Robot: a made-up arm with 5 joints.
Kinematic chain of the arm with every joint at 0, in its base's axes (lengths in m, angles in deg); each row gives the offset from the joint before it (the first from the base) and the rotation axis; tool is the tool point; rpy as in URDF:
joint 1: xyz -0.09 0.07 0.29 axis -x
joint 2: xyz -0.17 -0.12 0 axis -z
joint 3: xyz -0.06 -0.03 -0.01 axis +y
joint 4: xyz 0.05 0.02 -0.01 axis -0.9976 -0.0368 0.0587
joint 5: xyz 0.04 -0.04 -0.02 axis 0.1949 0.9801 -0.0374
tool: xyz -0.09 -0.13 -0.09 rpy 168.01 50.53 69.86
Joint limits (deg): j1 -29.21..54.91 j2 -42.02..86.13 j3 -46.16..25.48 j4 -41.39..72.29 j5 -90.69..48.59
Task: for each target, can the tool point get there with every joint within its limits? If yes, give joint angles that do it. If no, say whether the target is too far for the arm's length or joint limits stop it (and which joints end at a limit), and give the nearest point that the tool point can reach.
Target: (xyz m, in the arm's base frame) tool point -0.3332 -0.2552 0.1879
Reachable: yes | joints -22.16 44.00 13.84 49.80 -74.34
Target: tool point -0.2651 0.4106 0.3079
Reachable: no: joint limits stop it (at a limit: joint 1, joint 2, joint 4, joint 5) | nearest point -0.3647 0.1604 0.3299 | short by 0.270 m
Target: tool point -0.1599 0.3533 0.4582
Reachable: no: joint limits stop it (at a limit: joint 1, joint 2, joint 4, joint 5) | nearest point -0.1182 0.1167 0.5351 | short by 0.252 m
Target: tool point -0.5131 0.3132 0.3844
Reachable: no: joint limits stop it (at a limit: joint 1, joint 2, joint 3, joint 4) | nearest point -0.4449 0.1729 0.4297 | short by 0.162 m
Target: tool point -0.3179 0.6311 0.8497
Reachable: no: too far | nearest point -0.3985 0.1589 0.5442 | short by 0.568 m
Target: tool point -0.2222 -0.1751 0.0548
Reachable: yes | joints -5.47 -4.52 7.14 -21.59 -62.53
